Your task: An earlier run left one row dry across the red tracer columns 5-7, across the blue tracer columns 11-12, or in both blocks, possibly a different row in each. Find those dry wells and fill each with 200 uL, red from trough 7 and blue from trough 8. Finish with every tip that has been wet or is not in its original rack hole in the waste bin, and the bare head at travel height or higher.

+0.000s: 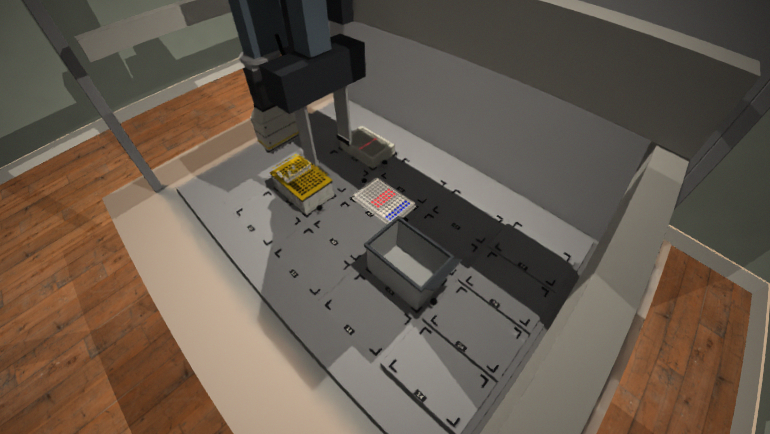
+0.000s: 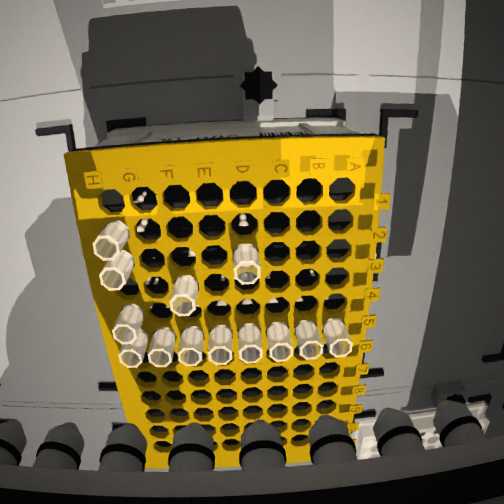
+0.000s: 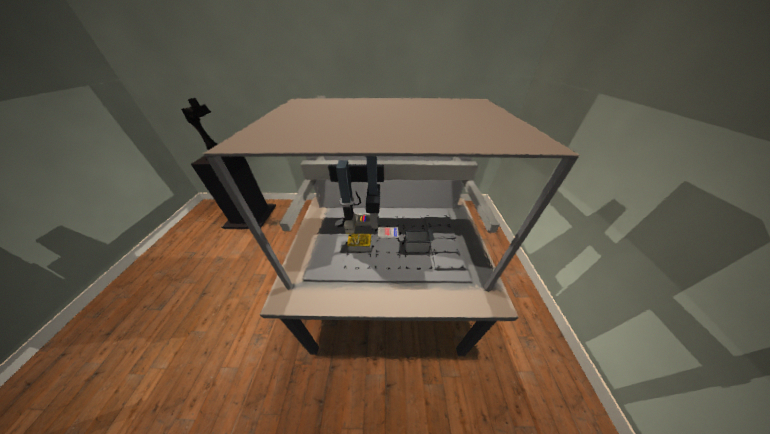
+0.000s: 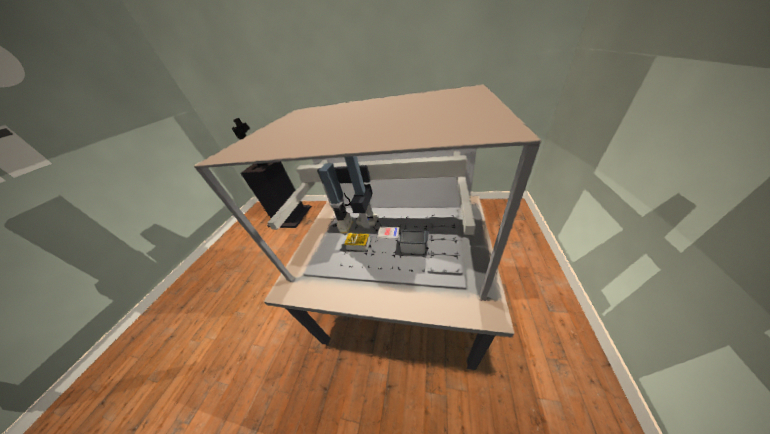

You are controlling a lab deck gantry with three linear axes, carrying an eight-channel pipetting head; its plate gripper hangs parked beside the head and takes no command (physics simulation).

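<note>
The pipetting head (image 1: 275, 126) hangs at the deck's left, beside and above the yellow tip rack (image 1: 318, 200) (image 2: 325, 149) (image 3: 359, 248) (image 4: 356, 248). Its nozzles (image 2: 262, 442) look bare. The rack holds a full line of eight clear tips, several scattered tips and many empty holes. The well plate (image 1: 372, 188) has a red block (image 1: 383, 197) and a blue block (image 1: 397, 209); dry wells are too small to tell. The trough reservoir (image 1: 372, 159) shows a red line. The grey waste bin (image 1: 390, 280) (image 3: 417, 249) (image 4: 413, 248) stands right of the plate. My parked gripper (image 1: 330, 152) is open, with nothing between its fingers.
The gripper's long fingers hang between the tip rack and the reservoir. A rear wall (image 1: 485, 134) stands behind the deck. A pale beam (image 1: 603, 301) runs along the right side, and frame posts (image 3: 250, 221) (image 3: 531, 221) stand at the front corners.
</note>
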